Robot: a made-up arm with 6 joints.
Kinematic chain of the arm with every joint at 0, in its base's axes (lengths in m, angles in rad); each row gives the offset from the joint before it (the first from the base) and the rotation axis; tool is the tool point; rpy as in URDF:
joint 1: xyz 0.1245 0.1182 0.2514 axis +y
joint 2: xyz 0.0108 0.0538 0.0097 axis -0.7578 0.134 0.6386
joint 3: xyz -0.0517 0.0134 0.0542 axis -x
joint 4: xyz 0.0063 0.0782 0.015 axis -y
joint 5: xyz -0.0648 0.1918 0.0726 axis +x
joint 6: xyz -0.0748 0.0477 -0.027 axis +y
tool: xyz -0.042 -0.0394 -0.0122 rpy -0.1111 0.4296 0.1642
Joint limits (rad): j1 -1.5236..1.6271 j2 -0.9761..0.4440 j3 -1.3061..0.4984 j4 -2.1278..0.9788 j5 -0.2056..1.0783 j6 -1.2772..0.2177
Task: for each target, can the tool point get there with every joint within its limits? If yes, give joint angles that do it. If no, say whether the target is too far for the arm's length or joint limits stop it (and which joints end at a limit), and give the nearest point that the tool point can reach.
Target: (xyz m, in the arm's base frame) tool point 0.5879 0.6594 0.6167
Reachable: no: too far | nearest point 0.3995 0.4450 0.4682 | short by 0.322 m
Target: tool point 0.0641 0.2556 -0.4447
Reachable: no: too far | nearest point 0.0957 0.2942 -0.0805 | short by 0.368 m
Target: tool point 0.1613 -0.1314 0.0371
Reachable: no: joint limits stop it (at a limit: joint 1, joint 2, joint 3, joint 5, joint 6) | nearest point -0.0958 -0.0959 0.0819 | short by 0.263 m
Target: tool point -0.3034 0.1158 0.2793
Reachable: yes | joints -0.9714 -0.7637 -1.1528 -0.3033 0.6789 -0.7867
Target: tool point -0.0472 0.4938 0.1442
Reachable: yes | joints -0.6400 0.0578 0.1408 0.1775 0.6341 -0.9614
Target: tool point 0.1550 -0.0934 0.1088
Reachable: no: joint limits stop it (at a limit: joint 1, joint 2, joint 3, joint 5) | nearest point -0.0941 -0.1044 0.1094 | short by 0.249 m
